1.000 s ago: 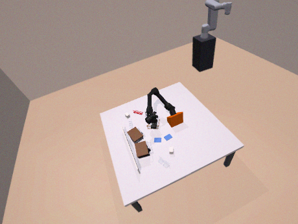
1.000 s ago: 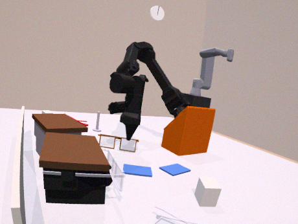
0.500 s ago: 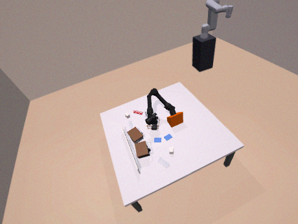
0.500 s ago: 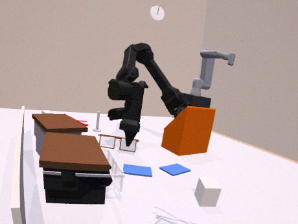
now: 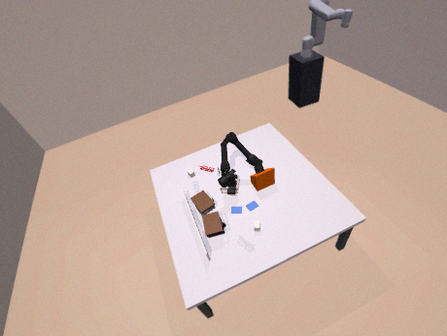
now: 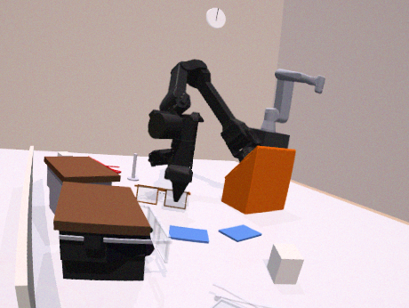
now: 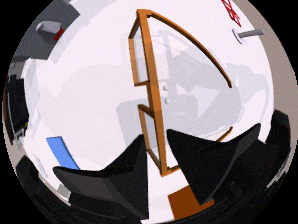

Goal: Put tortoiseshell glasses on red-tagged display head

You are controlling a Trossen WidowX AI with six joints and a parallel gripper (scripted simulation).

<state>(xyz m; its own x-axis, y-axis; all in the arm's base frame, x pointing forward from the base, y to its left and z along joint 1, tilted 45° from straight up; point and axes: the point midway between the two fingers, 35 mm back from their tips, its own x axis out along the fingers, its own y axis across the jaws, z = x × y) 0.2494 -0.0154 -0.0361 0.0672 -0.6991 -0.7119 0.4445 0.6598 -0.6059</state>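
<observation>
My gripper tip is now 5 cm short of the silver stand, 25 cm to the left of it and 1 cm below it. From my gripper tip the other things lie so: white rail: 36 cm ahead, 17 cm to the left, 4 cm above; head: 22 cm ahead, 27 cm to the left, 4 cm above.
</observation>
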